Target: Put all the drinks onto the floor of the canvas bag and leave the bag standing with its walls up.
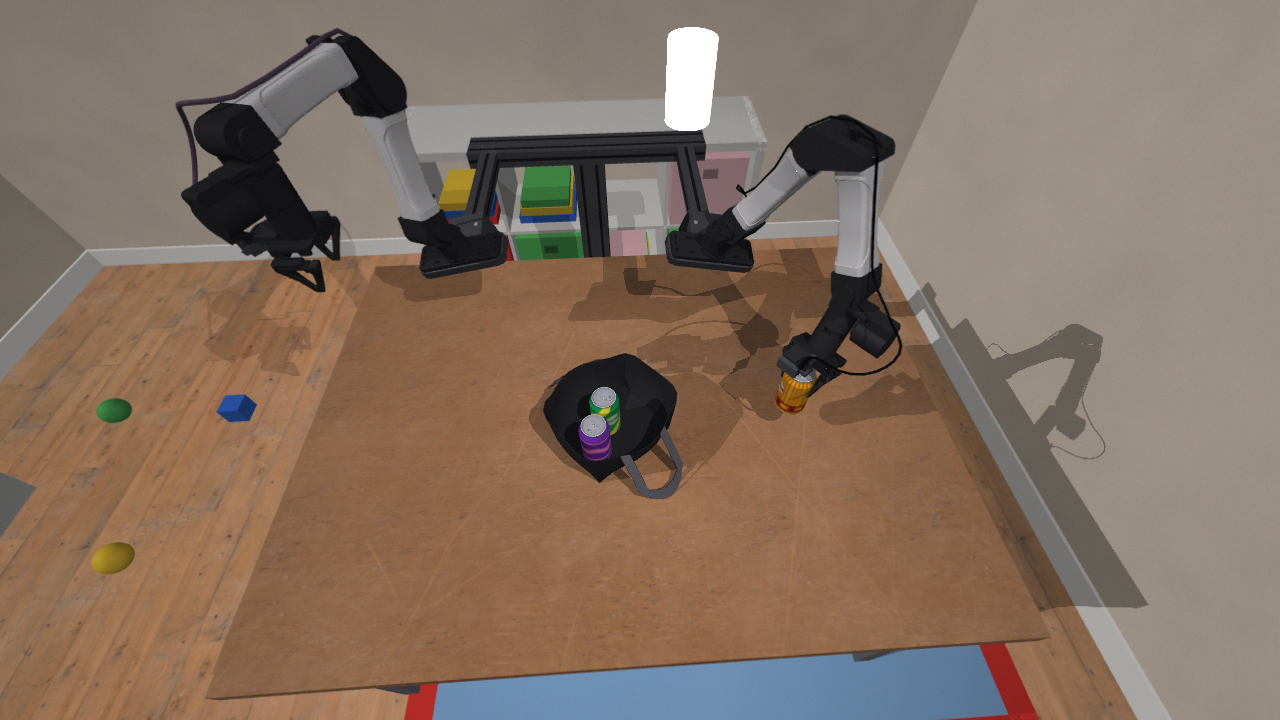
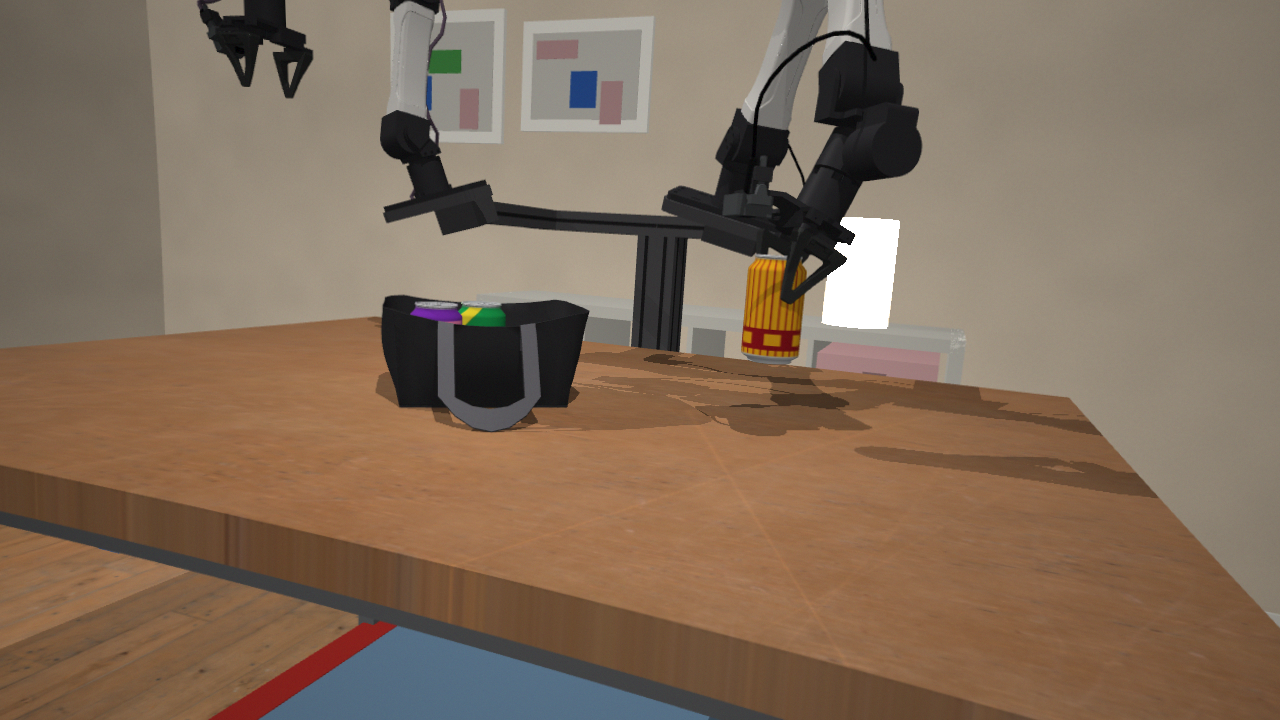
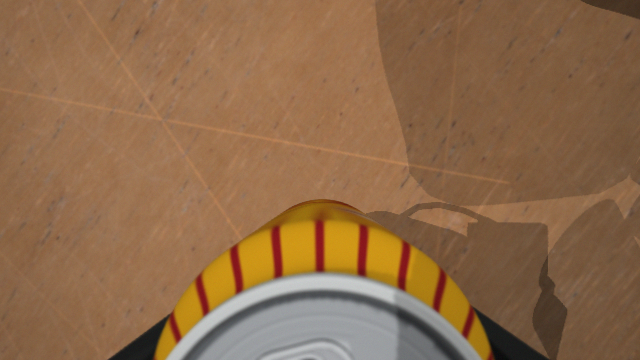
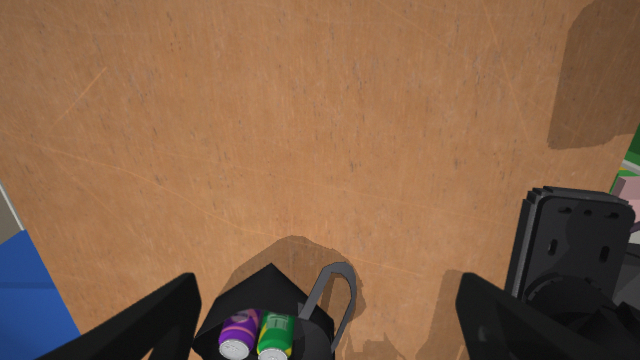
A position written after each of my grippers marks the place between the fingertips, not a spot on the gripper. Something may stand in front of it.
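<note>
In image 2 I see a black canvas bag [image 2: 532,360], together with my left gripper [image 2: 771,299] and my right gripper [image 2: 268,92]. Image 1 shows the bag [image 1: 570,399] too, and with it my left gripper [image 1: 795,386] and my right gripper [image 1: 329,275]. In image 3 my left gripper [image 3: 322,306] is visible, while image 4 gives me a sight of my right gripper [image 4: 327,288].
</note>
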